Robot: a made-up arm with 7 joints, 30 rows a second.
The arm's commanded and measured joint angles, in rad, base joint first. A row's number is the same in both.
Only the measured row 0 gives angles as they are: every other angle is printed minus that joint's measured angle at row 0.
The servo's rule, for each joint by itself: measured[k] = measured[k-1] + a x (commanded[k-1-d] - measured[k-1]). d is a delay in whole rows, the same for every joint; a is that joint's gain. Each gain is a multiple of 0.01, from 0.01 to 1. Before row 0 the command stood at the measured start. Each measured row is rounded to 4 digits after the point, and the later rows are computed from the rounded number. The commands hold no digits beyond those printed.
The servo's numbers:
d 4
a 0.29 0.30 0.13 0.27 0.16 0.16 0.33
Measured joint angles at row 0: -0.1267 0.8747 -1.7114 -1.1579 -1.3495 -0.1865 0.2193
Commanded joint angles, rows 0 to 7: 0.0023 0.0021 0.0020 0.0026 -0.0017 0.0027 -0.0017; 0.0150 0.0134 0.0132 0.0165 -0.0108 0.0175 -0.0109; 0.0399 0.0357 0.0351 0.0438 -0.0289 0.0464 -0.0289; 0.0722 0.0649 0.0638 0.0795 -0.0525 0.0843 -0.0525; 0.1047 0.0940 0.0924 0.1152 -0.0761 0.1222 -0.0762; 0.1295 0.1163 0.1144 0.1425 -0.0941 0.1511 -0.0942; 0.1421 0.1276 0.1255 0.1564 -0.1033 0.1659 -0.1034; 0.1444 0.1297 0.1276 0.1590 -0.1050 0.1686 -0.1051
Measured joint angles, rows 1 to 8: 0.0000 0.0000 0.0000 0.0000 0.0000 0.0000 0.0000; 0.0000 0.0000 0.0000 0.0000 0.0000 0.0000 0.0000; 0.0000 0.0000 0.0000 0.0000 0.0000 0.0000 0.0000; 0.0000 0.0000 0.0000 0.0000 0.0000 0.0000 0.0000; 0.0007 0.0006 0.0003 0.0007 -0.0003 0.0004 -0.0006; 0.0048 0.0044 0.0020 0.0050 -0.0020 0.0031 -0.0040; 0.0150 0.0138 0.0063 0.0155 -0.0063 0.0100 -0.0122; 0.0316 0.0291 0.0138 0.0328 -0.0137 0.0219 -0.0255
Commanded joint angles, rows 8 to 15: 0.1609 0.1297 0.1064 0.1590 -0.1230 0.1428 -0.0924; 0.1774 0.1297 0.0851 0.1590 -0.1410 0.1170 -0.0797; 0.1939 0.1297 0.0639 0.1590 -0.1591 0.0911 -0.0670; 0.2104 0.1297 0.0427 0.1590 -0.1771 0.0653 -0.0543; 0.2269 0.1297 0.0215 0.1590 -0.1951 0.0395 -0.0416; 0.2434 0.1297 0.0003 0.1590 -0.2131 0.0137 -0.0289; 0.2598 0.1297 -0.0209 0.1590 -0.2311 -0.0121 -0.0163; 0.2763 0.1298 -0.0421 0.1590 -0.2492 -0.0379 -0.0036
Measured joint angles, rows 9 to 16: 0.0528 0.0486 0.0240 0.0550 -0.0237 0.0379 -0.0422; 0.0750 0.0689 0.0358 0.0786 -0.0350 0.0560 -0.0594; 0.0945 0.0865 0.0475 0.0996 -0.0459 0.0736 -0.0739; 0.1090 0.0995 0.0579 0.1156 -0.0554 0.0888 -0.0842; 0.1241 0.1086 0.0642 0.1273 -0.0662 0.0974 -0.0869; 0.1396 0.1149 0.0669 0.1359 -0.0782 0.1005 -0.0845; 0.1553 0.1193 0.0665 0.1421 -0.0911 0.0990 -0.0787; 0.1713 0.1224 0.0634 0.1467 -0.1049 0.0936 -0.0706
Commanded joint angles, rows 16 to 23: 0.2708 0.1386 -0.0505 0.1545 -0.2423 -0.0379 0.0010; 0.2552 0.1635 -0.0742 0.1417 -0.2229 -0.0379 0.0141; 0.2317 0.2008 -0.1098 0.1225 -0.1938 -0.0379 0.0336; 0.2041 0.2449 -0.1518 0.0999 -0.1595 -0.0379 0.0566; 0.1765 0.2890 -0.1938 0.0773 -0.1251 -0.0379 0.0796; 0.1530 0.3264 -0.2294 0.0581 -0.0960 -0.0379 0.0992; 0.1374 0.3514 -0.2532 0.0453 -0.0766 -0.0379 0.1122; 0.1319 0.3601 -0.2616 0.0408 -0.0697 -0.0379 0.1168
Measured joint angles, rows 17 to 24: 0.1874 0.1246 0.0580 0.1500 -0.1193 0.0849 -0.0610; 0.2036 0.1261 0.0505 0.1524 -0.1343 0.0735 -0.0504; 0.2199 0.1272 0.0412 0.1542 -0.1498 0.0598 -0.0391; 0.2363 0.1280 0.0304 0.1555 -0.1657 0.0442 -0.0274; 0.2463 0.1312 0.0199 0.1552 -0.1780 0.0311 -0.0180; 0.2489 0.1409 0.0077 0.1516 -0.1852 0.0201 -0.0074; 0.2439 0.1589 -0.0076 0.1437 -0.1866 0.0108 0.0061; 0.2324 0.1847 -0.0263 0.1319 -0.1823 0.0030 0.0228
